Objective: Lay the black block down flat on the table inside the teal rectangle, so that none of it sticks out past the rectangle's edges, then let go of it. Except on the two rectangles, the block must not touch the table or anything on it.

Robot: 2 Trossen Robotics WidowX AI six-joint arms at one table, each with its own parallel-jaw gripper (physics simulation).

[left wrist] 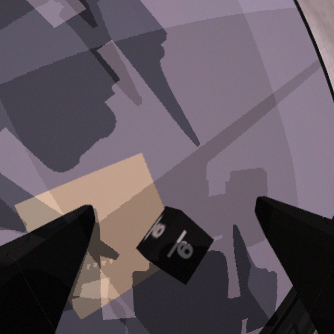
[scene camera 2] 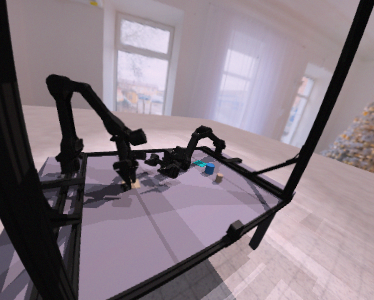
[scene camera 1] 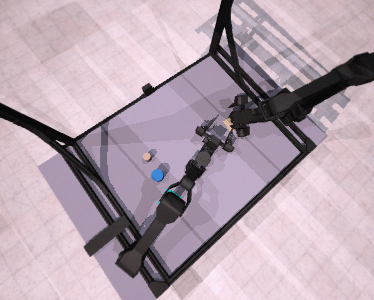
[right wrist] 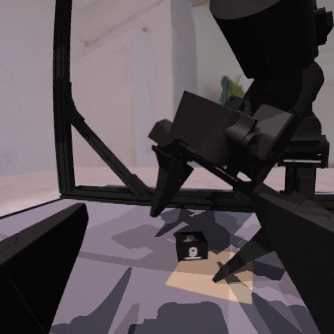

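Where they show: left gripper, fingertip midpoint: (left wrist: 175, 208) (scene camera 2: 132, 184) (scene camera 1: 229, 116) (right wrist: 180, 244); right gripper, fingertip midpoint: (scene camera 2: 150, 166) (scene camera 1: 223, 123) (right wrist: 172, 206); left arm's base, origin of the base link: (scene camera 2: 70, 170) (scene camera 1: 286, 118); right arm's base, origin of the base link: (scene camera 2: 217, 154) (scene camera 1: 134, 254).
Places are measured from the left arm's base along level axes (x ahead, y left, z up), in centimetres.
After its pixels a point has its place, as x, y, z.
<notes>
The black block (left wrist: 175, 245) {22.4, -17.3, 0.0} (right wrist: 194, 250) {23.3, -16.8, -0.7} has white digits on its faces. It stands at an edge of the pale orange rectangle (left wrist: 120, 175) {27.1, -16.8, -1.8} (right wrist: 227, 287) {26.8, -13.2, -1.8} (scene camera 2: 135, 184) {26.2, -15.7, -1.8}; its exact footprint is hard to tell. My left gripper (left wrist: 175, 208) {24.4, -18.1, 0.3} (right wrist: 180, 244) {24.4, -18.1, 0.3} is open, pointing down, with its fingers apart on either side of the block and holding nothing. My right gripper is open and empty, facing the block and the left gripper from a distance. The teal rectangle (scene camera 1: 173, 192) {68.6, -5.0, -1.8} (scene camera 2: 200, 163) {71.8, -3.5, -1.8} is partly hidden under the right arm in scene camera 1.
A blue cylinder (scene camera 1: 157, 175) {69.8, -15.0, 3.3} (scene camera 2: 209, 168) {67.9, -16.9, 2.0} stands near the teal rectangle. A smaller tan cylinder (scene camera 1: 147, 156) {68.7, -24.7, 2.2} (scene camera 2: 219, 177) {67.7, -26.1, 1.3} stands beside it. The two grippers are close together over the table. A black frame borders the table, with posts at its corners.
</notes>
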